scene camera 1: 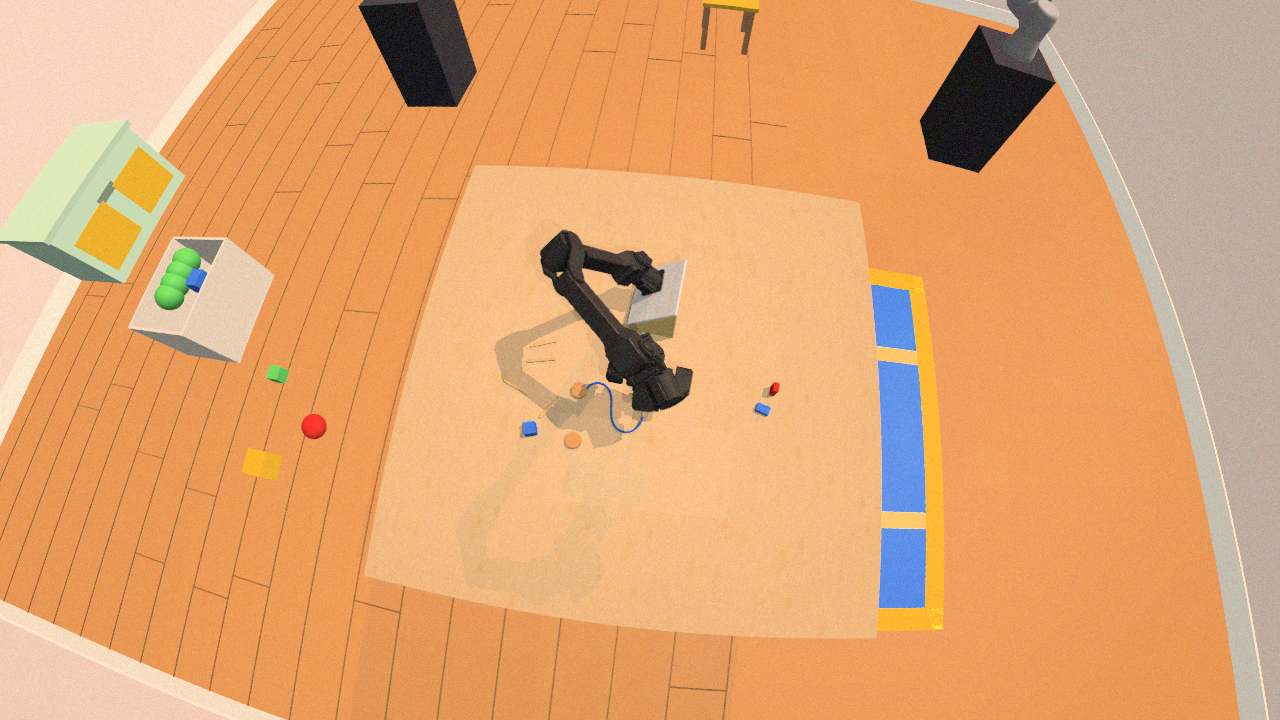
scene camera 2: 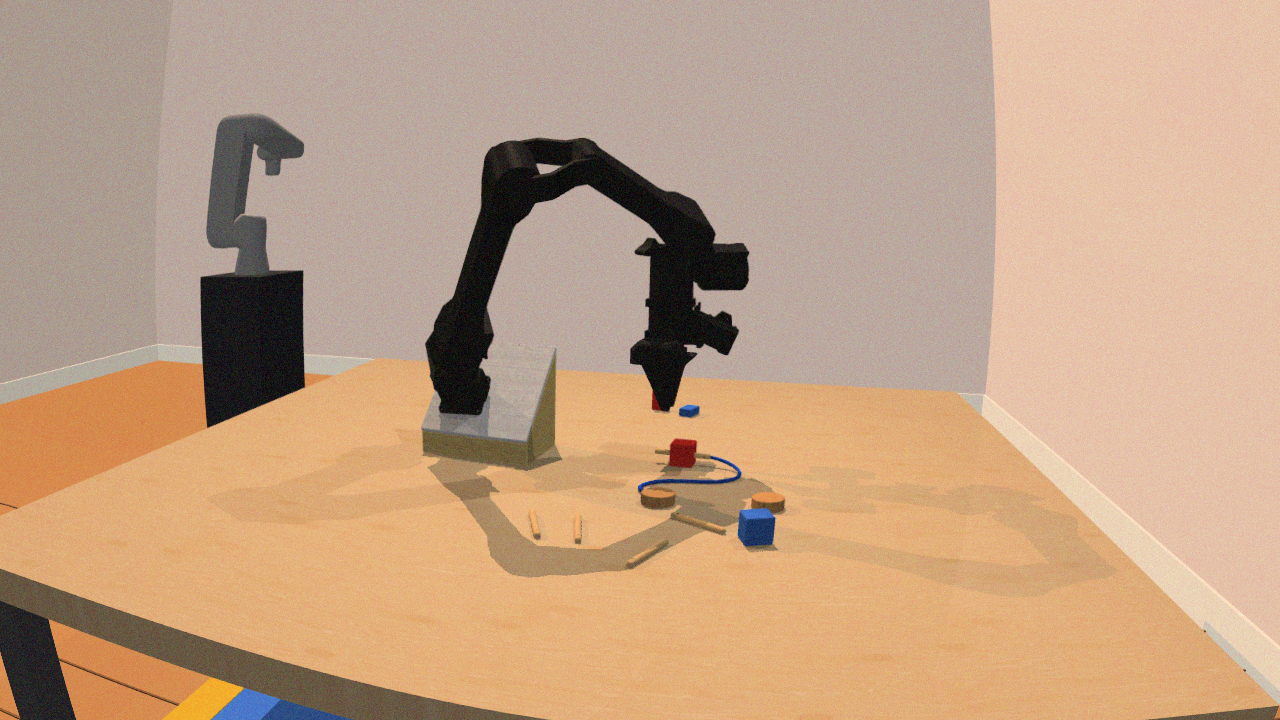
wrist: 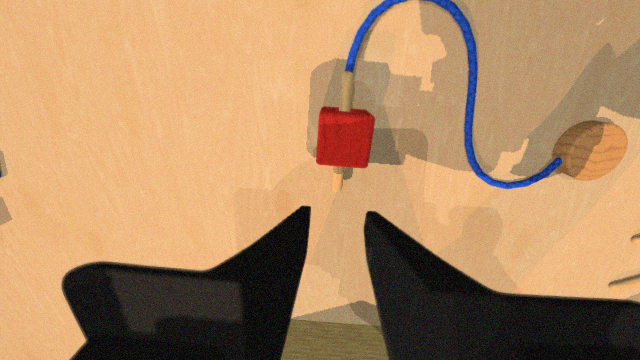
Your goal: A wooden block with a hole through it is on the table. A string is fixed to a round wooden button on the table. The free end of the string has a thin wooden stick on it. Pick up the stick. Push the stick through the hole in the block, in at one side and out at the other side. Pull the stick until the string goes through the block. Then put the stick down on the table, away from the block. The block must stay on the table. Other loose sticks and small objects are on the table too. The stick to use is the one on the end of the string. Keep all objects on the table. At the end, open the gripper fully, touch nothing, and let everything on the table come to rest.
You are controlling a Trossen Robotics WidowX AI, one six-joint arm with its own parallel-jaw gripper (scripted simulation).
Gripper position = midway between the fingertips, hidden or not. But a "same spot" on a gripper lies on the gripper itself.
my gripper: scene camera 1 649, 386; scene camera 2; wrist
same spot on my gripper: (wrist: 248, 299) = (scene camera 2: 690, 357)
